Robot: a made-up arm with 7 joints.
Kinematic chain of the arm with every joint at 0, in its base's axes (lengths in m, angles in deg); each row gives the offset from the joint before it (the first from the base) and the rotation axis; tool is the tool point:
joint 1: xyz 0 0 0.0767 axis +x
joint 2: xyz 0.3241 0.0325 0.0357 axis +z
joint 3: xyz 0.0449 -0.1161 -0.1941 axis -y
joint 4: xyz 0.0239 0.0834 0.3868 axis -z
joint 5: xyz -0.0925 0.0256 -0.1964 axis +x
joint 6: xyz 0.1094 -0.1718 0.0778 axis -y
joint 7: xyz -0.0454 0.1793 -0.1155 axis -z
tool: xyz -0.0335 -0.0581 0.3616
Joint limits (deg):
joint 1: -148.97..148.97
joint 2: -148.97..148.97
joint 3: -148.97..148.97
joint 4: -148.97..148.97
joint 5: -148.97..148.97
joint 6: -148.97..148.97
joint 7: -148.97..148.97
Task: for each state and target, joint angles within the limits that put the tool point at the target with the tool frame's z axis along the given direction. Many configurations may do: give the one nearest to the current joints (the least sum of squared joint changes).
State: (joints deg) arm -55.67 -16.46 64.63 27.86 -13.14 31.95 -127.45
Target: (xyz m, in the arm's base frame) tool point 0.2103 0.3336 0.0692 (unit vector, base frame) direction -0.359 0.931 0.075
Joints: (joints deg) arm -94.34 -1.32 29.20 14.73 6.58 -10.02 -123.09
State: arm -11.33 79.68 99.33 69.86 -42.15 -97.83 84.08
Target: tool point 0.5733 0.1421 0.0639 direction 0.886 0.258 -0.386
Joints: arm -39.59 113.13 69.00 69.26 -76.81 -117.26 107.01
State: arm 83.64 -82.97 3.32 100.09 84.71 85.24 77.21
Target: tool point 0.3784 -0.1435 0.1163 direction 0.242 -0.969 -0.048
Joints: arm 27.81 -145.49 47.92 127.22 66.23 82.48 45.11
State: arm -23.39 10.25 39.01 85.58 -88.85 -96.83 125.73
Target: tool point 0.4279 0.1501 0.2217 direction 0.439 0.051 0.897
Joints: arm -43.20 0.73 58.47 31.10 -84.44 -94.54 115.20
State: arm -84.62 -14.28 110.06 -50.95 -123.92 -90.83 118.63
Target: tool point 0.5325 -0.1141 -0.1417 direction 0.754 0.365 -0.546
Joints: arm -62.73 -39.97 123.12 -82.86 -139.78 -76.87 117.01
